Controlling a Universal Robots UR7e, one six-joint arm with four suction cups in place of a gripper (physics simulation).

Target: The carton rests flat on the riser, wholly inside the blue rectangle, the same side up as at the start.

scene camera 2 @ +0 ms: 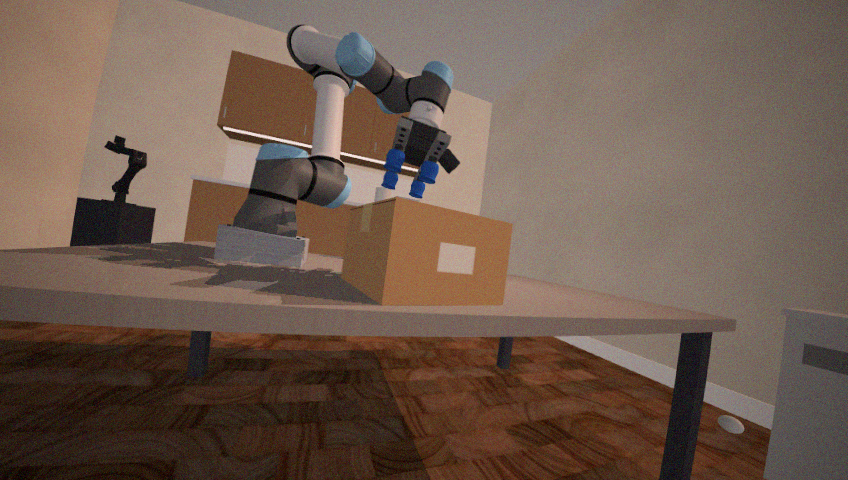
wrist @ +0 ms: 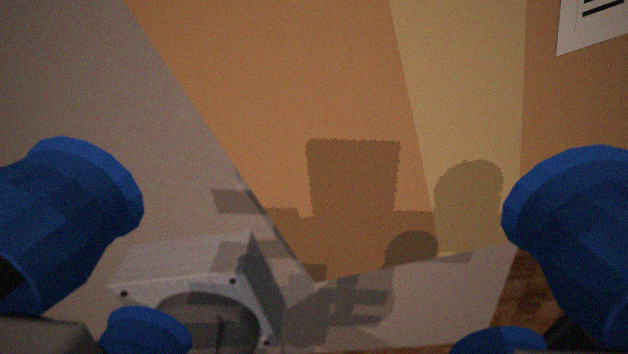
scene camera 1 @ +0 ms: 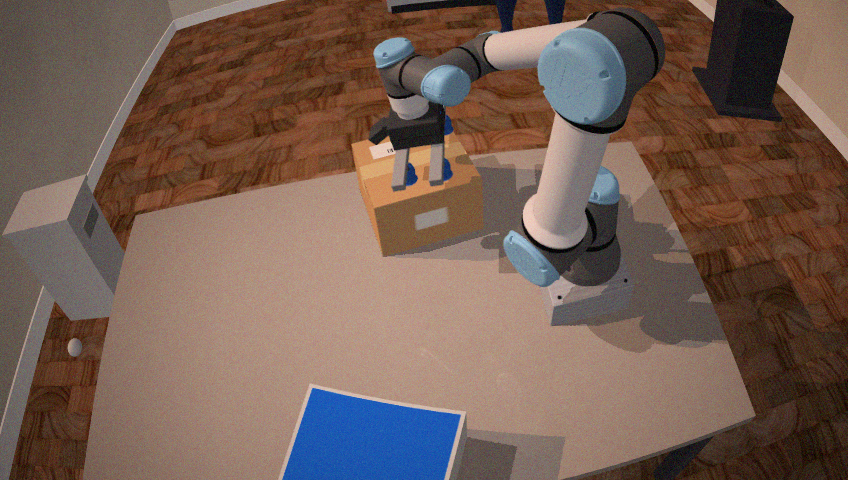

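Observation:
The brown carton (scene camera 1: 395,231) (scene camera 2: 368,261) (wrist: 300,100) stands flat on the table near its far edge in scene camera 1, with tape and a printed label on top. My suction gripper (scene camera 1: 427,148) (scene camera 2: 408,176) is open, with no carton held. Its four blue cups hang a little above the carton's top, tilted in scene camera 2. In the wrist view, cup shadows fall on the carton's top. The riser (scene camera 1: 457,446) is partly in view at the bottom of scene camera 1, with the blue rectangle (scene camera 1: 374,440) on top. The riser does not show in scene camera 2.
The table (scene camera 1: 249,309) (scene camera 2: 595,309) bears the arm's base (scene camera 1: 562,312) (scene camera 2: 261,246) (wrist: 185,280), right of the carton in scene camera 1. A grey cabinet (scene camera 1: 50,208) (scene camera 2: 815,416) stands off the table. A black pedestal (scene camera 1: 743,65) (scene camera 2: 113,223) stands beyond it.

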